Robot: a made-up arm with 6 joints. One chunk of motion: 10 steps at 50 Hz.
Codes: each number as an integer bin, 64 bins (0 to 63) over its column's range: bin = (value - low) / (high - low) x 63, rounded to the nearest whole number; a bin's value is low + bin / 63 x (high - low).
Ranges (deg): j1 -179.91..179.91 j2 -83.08..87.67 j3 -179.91..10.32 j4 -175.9..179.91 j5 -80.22..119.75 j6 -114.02..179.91
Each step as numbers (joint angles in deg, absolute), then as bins.
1 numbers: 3.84 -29.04 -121.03 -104.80 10.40 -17.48
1 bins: 32 20 19 13 29 21
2 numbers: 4.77 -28.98 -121.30 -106.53 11.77 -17.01
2 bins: 32 20 19 12 29 21
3 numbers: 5.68 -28.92 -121.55 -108.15 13.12 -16.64
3 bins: 32 20 19 12 29 21
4 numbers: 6.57 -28.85 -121.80 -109.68 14.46 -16.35
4 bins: 33 20 19 12 30 21
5 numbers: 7.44 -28.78 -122.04 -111.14 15.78 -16.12
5 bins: 33 20 19 11 30 21
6 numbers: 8.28 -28.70 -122.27 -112.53 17.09 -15.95
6 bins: 33 20 19 11 31 21
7 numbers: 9.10 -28.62 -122.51 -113.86 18.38 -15.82
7 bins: 33 20 19 11 31 21
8 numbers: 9.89 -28.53 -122.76 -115.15 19.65 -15.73
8 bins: 33 20 19 11 31 21
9 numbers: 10.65 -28.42 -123.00 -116.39 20.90 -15.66
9 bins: 33 20 19 11 32 21
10 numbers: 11.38 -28.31 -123.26 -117.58 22.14 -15.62
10 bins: 33 20 19 10 32 21
